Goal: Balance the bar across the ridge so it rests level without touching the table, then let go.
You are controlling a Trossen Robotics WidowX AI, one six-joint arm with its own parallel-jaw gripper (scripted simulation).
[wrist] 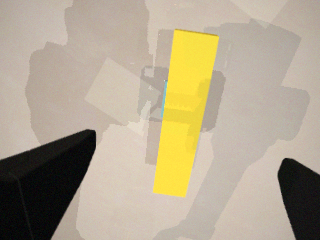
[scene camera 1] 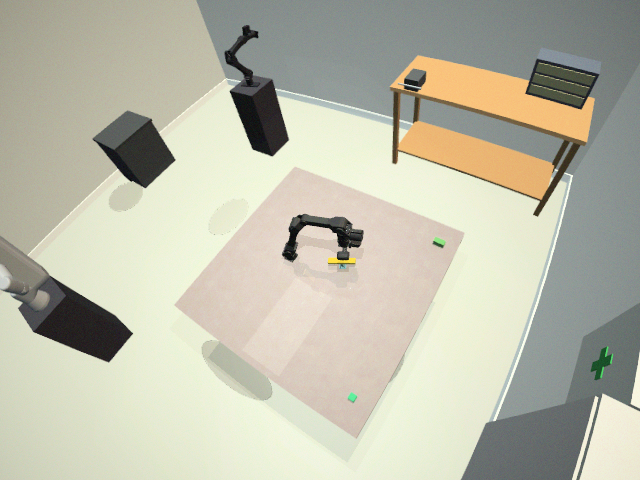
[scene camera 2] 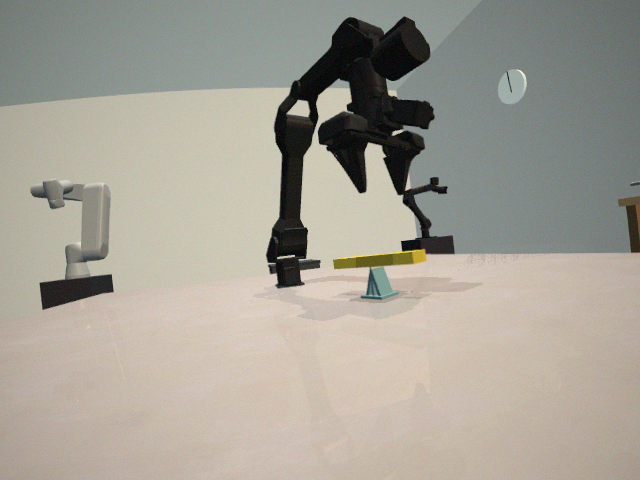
Scene:
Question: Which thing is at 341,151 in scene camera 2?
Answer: My gripper.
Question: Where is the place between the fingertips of my gripper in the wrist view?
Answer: At 189,153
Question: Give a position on a yellow bar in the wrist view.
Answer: At 193,53

